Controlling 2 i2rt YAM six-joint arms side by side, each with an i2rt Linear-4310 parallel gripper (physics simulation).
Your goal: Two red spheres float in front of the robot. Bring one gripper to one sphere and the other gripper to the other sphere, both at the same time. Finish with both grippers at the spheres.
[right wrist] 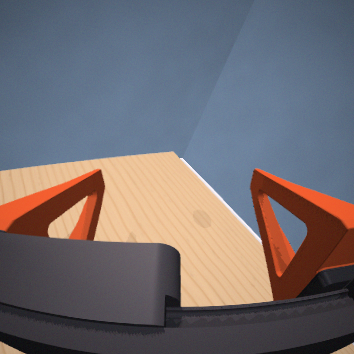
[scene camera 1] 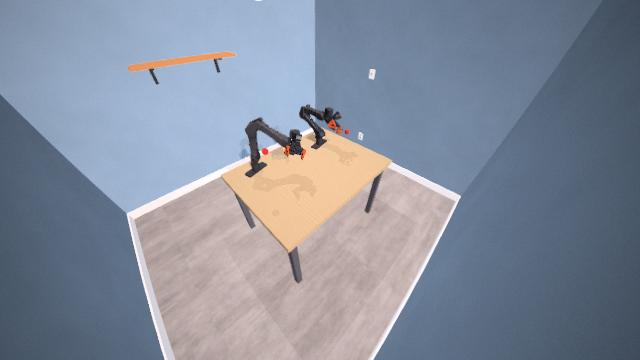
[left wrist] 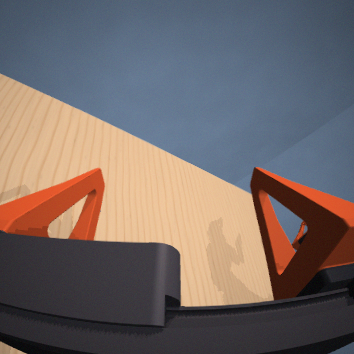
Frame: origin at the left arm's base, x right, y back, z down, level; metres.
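Seen in the pictures: left gripper, fingertip midpoint: (scene camera 1: 338,131) (left wrist: 176,175); right gripper, fingertip midpoint: (right wrist: 177,177) (scene camera 1: 295,158); left arm's base, link origin: (scene camera 1: 319,144); right arm's base, link origin: (scene camera 1: 256,169).
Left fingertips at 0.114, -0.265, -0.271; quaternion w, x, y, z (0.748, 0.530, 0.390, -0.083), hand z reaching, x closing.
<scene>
Offsets run from my left fingertips to a thing's top centre, as dx, dy, dz. Level surfaces: height alone.
One red sphere @(+0.624, +0.180, -0.098) (scene camera 1: 265,151) floats in scene camera 1 between the right arm's upright part and its gripper. The other red sphere @(-0.125, -0.019, +0.034) (scene camera 1: 347,132) floats at the right, just beside the left gripper's orange fingertips. My left gripper (scene camera 1: 337,130) (left wrist: 176,175) is open and empty, a small distance to the left of that sphere in the picture. My right gripper (scene camera 1: 295,155) (right wrist: 177,177) is open and empty, to the right of the first sphere in the picture, with a gap between them. Neither sphere shows in the left wrist or right wrist view. Depth between grippers and spheres is hard to tell.
A wooden table @(dz +0.271) (scene camera 1: 320,200) (left wrist: 145,200) (right wrist: 150,200) carries both arms at its far edge, with their shadows on its top. An orange wall shelf (scene camera 1: 182,61) hangs at the upper left. Blue walls stand behind, with white outlets (scene camera 1: 372,74) on the right one.
</scene>
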